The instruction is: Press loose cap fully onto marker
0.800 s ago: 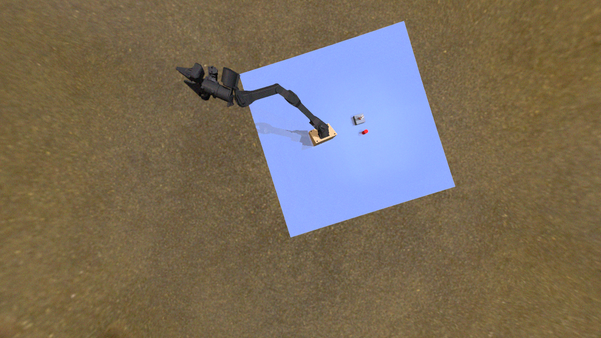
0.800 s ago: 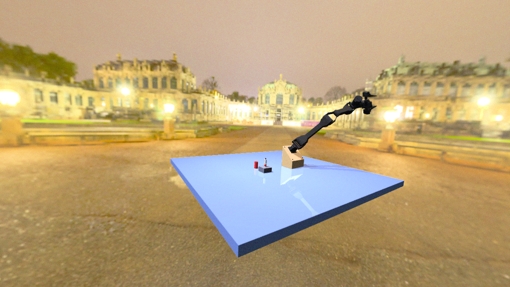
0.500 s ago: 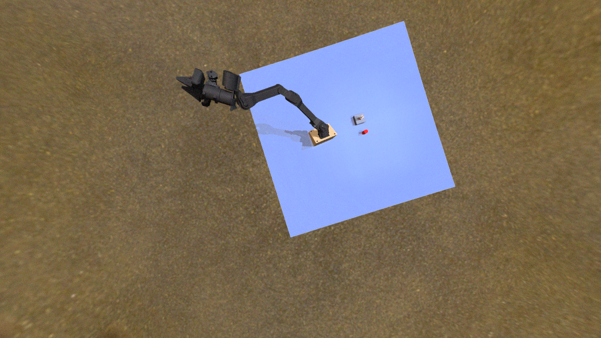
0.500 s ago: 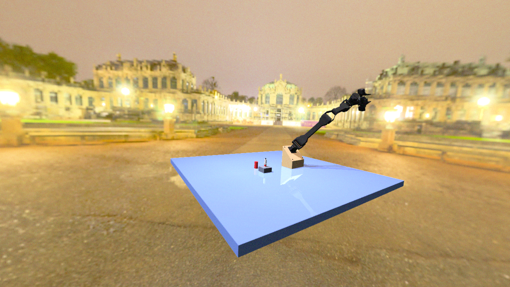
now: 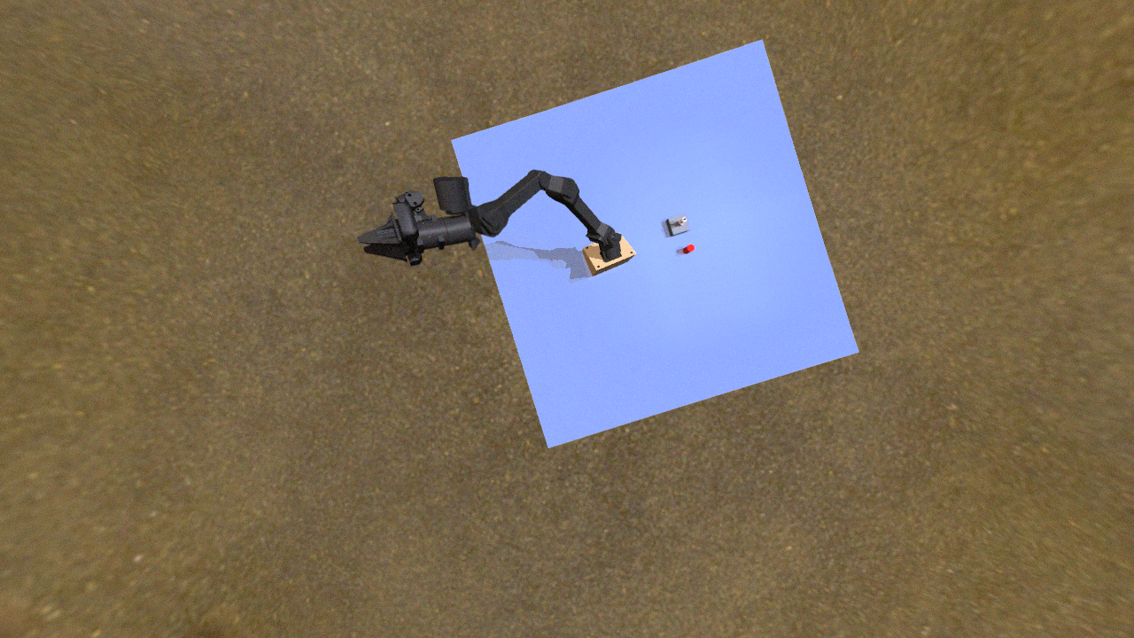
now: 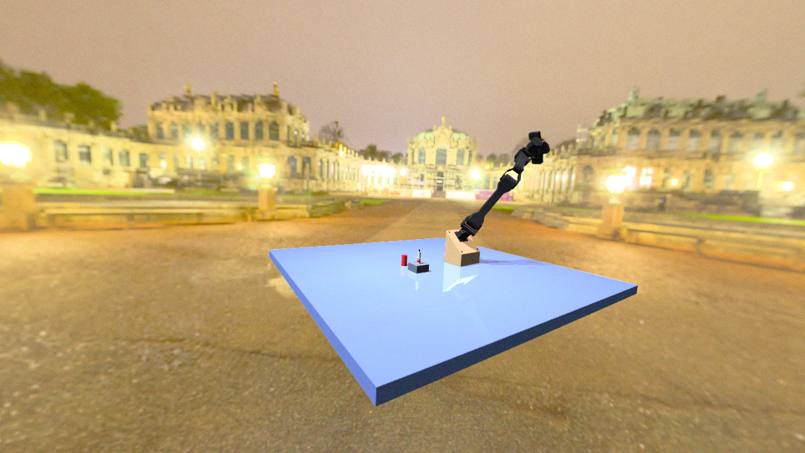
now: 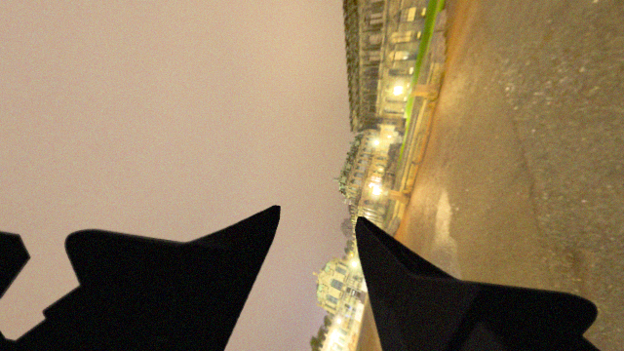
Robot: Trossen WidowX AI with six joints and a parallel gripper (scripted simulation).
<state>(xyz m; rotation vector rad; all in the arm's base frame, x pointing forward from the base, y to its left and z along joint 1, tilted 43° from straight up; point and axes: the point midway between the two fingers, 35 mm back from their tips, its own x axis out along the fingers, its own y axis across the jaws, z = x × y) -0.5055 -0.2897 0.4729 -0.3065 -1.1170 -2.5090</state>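
Right now my gripper tip is 87 cm short of the red cap, 66 cm above it and 19 cm to the left of it. From my gripper tip the other things lie so: holder block: 86 cm ahead, 66 cm below, 9 cm to the right.
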